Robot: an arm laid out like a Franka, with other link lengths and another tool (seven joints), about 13 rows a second.
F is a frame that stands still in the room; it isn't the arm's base.
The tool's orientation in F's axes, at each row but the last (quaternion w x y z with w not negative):
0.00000 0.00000 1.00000 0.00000
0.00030 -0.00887 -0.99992 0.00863
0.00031 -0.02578 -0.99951 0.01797
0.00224 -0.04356 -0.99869 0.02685
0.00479 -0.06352 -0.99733 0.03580
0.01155 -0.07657 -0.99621 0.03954
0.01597 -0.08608 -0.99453 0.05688
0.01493 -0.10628 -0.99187 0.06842
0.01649 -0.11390 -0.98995 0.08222
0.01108 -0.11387 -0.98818 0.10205
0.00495 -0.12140 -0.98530 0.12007
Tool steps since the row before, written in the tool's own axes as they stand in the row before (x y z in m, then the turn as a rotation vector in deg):
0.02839 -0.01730 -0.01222 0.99 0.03 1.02
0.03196 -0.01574 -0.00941 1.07 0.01 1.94
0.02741 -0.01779 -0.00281 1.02 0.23 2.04
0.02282 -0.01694 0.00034 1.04 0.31 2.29
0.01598 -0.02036 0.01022 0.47 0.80 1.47
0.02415 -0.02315 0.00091 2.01 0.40 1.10
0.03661 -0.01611 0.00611 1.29 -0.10 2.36
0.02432 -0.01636 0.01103 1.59 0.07 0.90
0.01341 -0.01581 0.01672 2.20 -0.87 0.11
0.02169 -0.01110 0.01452 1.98 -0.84 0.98
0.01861 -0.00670 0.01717 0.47 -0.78 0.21
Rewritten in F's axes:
-0.02839 -0.01730 0.01222 -0.99 0.03 -1.02
-0.03223 -0.01501 0.00969 -1.07 0.00 -1.94
-0.02829 -0.01624 0.00344 -1.01 0.21 -2.05
-0.02421 -0.01488 0.00062 -1.02 0.28 -2.30
-0.01857 -0.01884 -0.00865 -0.39 0.75 -1.52
-0.02740 -0.01917 0.00137 -1.96 0.62 -1.09
-0.03903 -0.01011 -0.00340 -1.39 -0.14 -2.30
-0.02766 -0.01212 -0.00828 -1.58 0.29 -0.88
-0.01744 -0.01478 -0.01367 -2.34 -0.35 0.07
-0.02425 -0.00854 -0.01198 -2.16 -0.55 -0.79
-0.02032 -0.00588 -0.01544 -0.65 -0.67 -0.03

